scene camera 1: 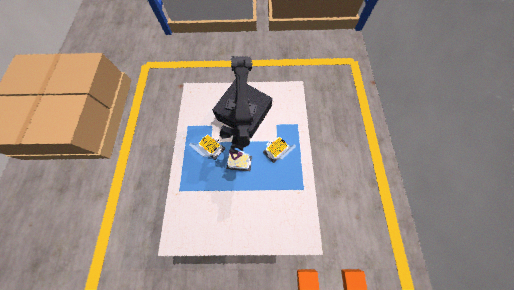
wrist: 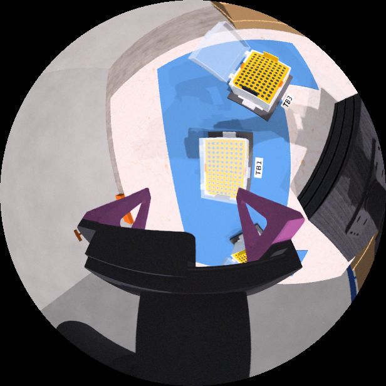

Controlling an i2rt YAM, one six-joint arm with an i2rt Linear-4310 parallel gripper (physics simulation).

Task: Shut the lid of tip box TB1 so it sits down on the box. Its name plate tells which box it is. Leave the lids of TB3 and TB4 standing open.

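Places are measured from the arm's base along level axes (x ahead, y left, z up), in centimetres.
Pixels of known places: gripper, between the fingertips: (scene camera 1: 235,153).
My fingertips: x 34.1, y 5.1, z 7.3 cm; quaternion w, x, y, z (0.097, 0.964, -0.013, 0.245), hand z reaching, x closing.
For each thing: its top centre in the pictures, then the offset to it from my fingertips. Level surfaces: height alone.
- Tip box TB1, centre of its top: (scene camera 1: 238,157) dx -1.1, dy +0.0, dz -10.8 cm
- TB3, centre of its top: (scene camera 1: 209,143) dx -6.7, dy -20.5, dz -11.1 cm
- third box, centre of its top: (scene camera 1: 277,146) dx -12.7, dy +22.7, dz -11.1 cm
- blue mat, height of its surface: dz -18.6 cm
- pale table, height of its surface: dz -18.8 cm
Tip box TB1 (scene camera 1: 239,161) (wrist: 226,167) stands on the blue mat, its name plate (wrist: 258,167) beside it. Its clear lid lies over the pale yellow tip rack and looks flat; whether it is fully seated I cannot tell. My gripper (scene camera 1: 236,154) (wrist: 193,192) is open, with nothing between its purple fingers. In the wrist view one fingertip overlaps a corner of TB1; contact is unclear. TB3 (scene camera 1: 209,145) (wrist: 261,76) has its clear lid (scene camera 1: 198,149) (wrist: 220,50) open. The third box (scene camera 1: 277,148) (wrist: 241,256), with its plate unreadable, also has its lid (scene camera 1: 288,151) open.
The blue mat (scene camera 1: 270,180) (wrist: 182,105) lies on the pale table (scene camera 1: 240,225) (wrist: 135,125). The dark arm base (scene camera 1: 260,102) (wrist: 345,185) stands behind the boxes. Large cartons (scene camera 1: 55,107) stand left of the table, and orange posts (scene camera 1: 307,280) stand in front.
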